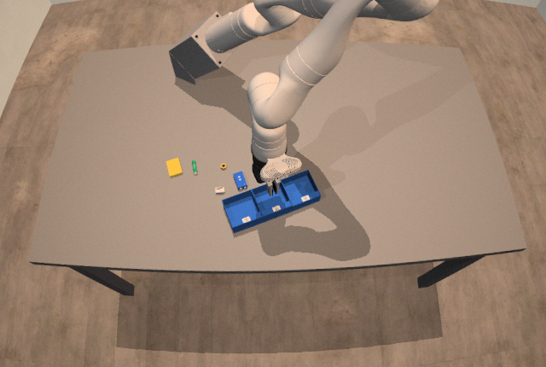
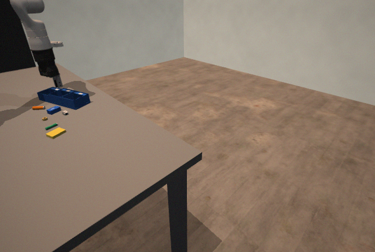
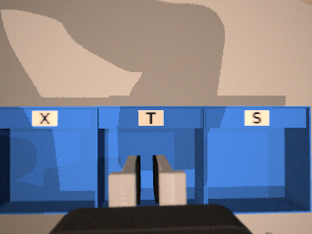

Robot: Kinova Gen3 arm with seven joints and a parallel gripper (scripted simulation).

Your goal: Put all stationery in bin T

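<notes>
The blue three-compartment bin is 7 cm below my hand. From my hand the other things lie so: blue 9V battery 4 cm behind, 9 cm to the right, 8 cm below; then orange battery 10 cm behind, 3 cm to the right, 9 cm below; then grey pencil sharpener 1 cm behind, 15 cm to the right, 8 cm below.
</notes>
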